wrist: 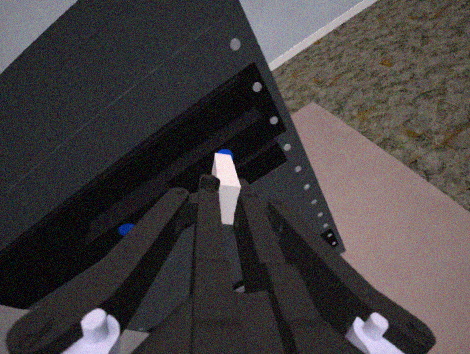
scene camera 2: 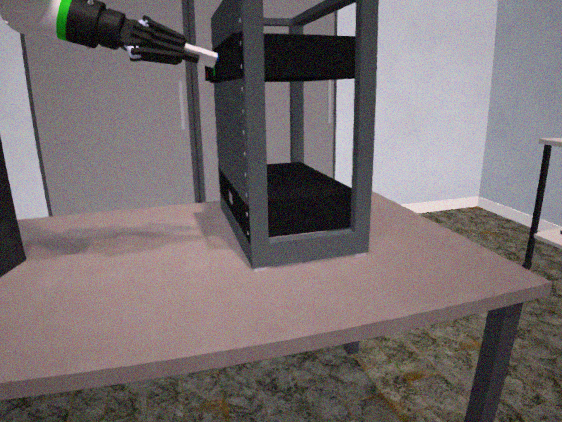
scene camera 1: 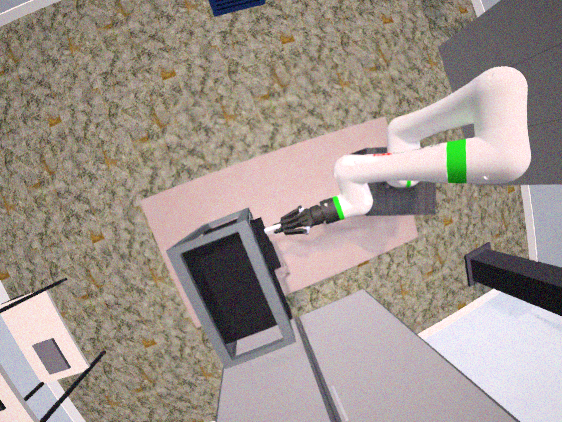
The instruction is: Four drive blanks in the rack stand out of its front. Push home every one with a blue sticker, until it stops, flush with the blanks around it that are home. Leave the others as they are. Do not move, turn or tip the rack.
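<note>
The grey rack (scene camera 1: 200,300) (scene camera 2: 254,150) (wrist: 311,210) stands upright on the table. My gripper (scene camera 1: 281,227) (scene camera 2: 186,52) (wrist: 220,168) is shut on a white stick (scene camera 1: 272,228) (scene camera 2: 200,52) (wrist: 226,170), in front of the rack's upper part. The stick's tip is at a blue sticker (wrist: 225,153) on a dark blank and partly covers it. A second blue sticker (wrist: 126,229) shows further left in the wrist view. In scene camera 2, a lower dark blank (scene camera 2: 209,74) with red and green marks stands out further than the one at the tip. Exact depths are hard to tell.
The table (scene camera 1: 225,195) (scene camera 2: 150,310) (wrist: 380,215) carries the rack and the arm's dark base (scene camera 1: 400,202). A large grey cabinet (scene camera 1: 380,370) (scene camera 2: 115,125) stands beside the table. A black post (scene camera 1: 515,280) is at the right in scene camera 1.
</note>
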